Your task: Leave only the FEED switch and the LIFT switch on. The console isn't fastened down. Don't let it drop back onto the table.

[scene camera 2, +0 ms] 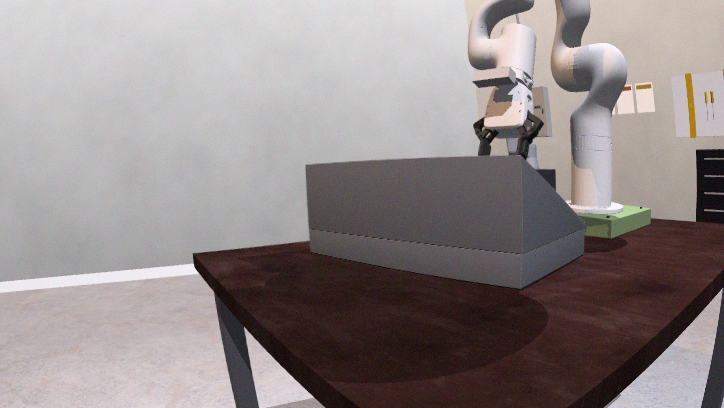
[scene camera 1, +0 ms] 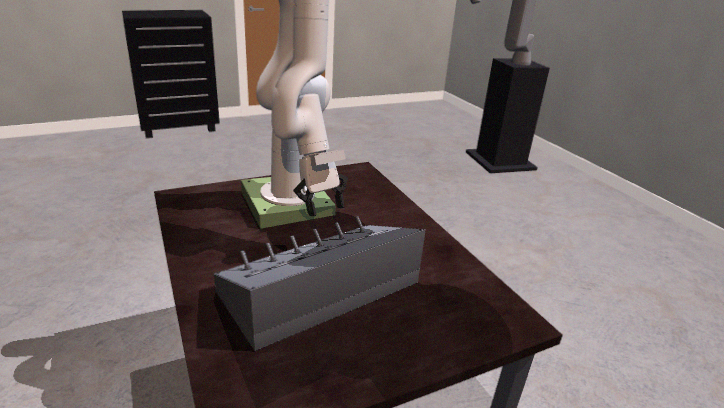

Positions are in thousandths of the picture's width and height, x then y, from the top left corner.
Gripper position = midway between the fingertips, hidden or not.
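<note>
A grey wedge-shaped console is visible at (scene camera 2: 683, 540) and at (scene camera 1: 374, 737). My gripper (scene camera 2: 693, 393) is visible too.
</note>
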